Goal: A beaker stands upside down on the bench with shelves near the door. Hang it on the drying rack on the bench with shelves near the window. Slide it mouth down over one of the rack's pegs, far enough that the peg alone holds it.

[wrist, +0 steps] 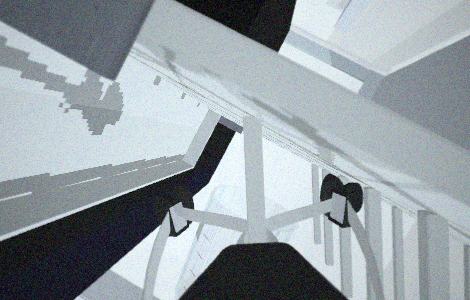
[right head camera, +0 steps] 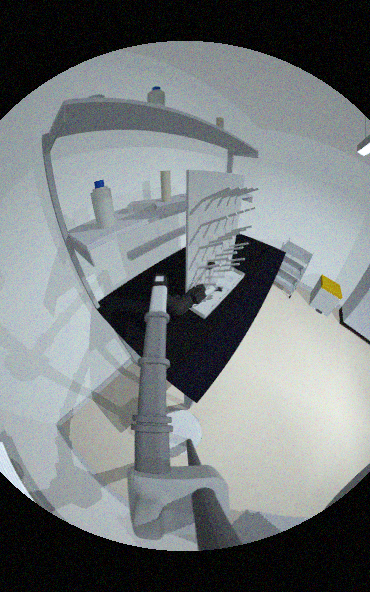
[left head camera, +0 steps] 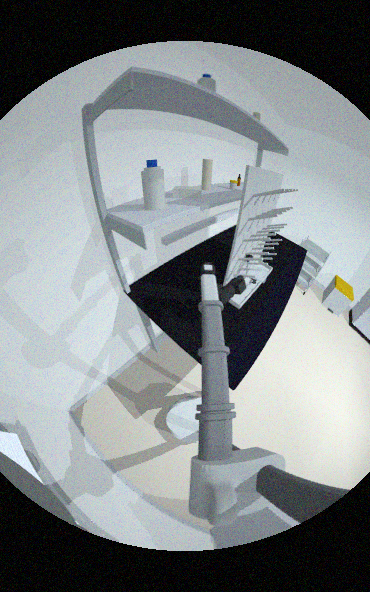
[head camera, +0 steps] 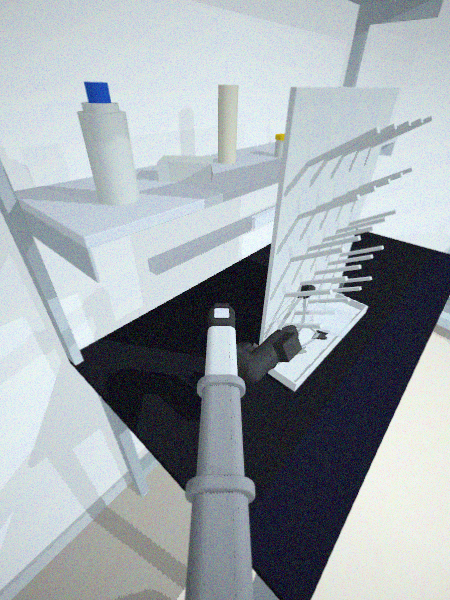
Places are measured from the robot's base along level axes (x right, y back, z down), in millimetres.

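Pixels of known places: gripper, fingertip midpoint: [right head camera: 217, 274] [left head camera: 252, 267] [head camera: 318, 308]; robot's base, origin of the base link: [right head camera: 175, 430] [left head camera: 191, 418].
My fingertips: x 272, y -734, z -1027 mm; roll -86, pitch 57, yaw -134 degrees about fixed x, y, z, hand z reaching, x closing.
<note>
Ahead of a thing's pixels: the offset from my fingertips to its middle. "*": to the spot under its first point. Level surfaces: height alone.
My gripper [head camera: 314, 313] [left head camera: 251, 269] [right head camera: 215, 276] [wrist: 255, 195] is low in front of the white drying rack @(* dy -5, dx -70, dz -438 mm) [head camera: 330, 125] [left head camera: 255, 190] [right head camera: 210, 185], over its tray and beside the lower pegs. The clear beaker @(dy +53, dx +12, dz -6 mm) [wrist: 202, 245] shows faintly in the wrist view as pale outlines with measuring ticks between the fingers, which appear shut on it. In the head views its glass can hardly be told from the white rack. Several pegs @(dy +20, dx -18, dz -105 mm) [wrist: 375, 235] stand close to the right fingertip. Whether a peg is inside the beaker cannot be told.
A white bottle with a blue cap @(* dy +102, dx -457, dz -392 mm) [head camera: 112, 160] [left head camera: 153, 187] [right head camera: 103, 207] and a beige cylinder @(* dy -254, dx -259, dz -411 mm) [head camera: 228, 125] [left head camera: 207, 175] [right head camera: 165, 186] stand on the shelf left of the rack. The black bench top @(dz +139 mm) [head camera: 310, 440] lies below. A yellow-topped box [left head camera: 337, 295] [right head camera: 325, 297] stands beyond.
</note>
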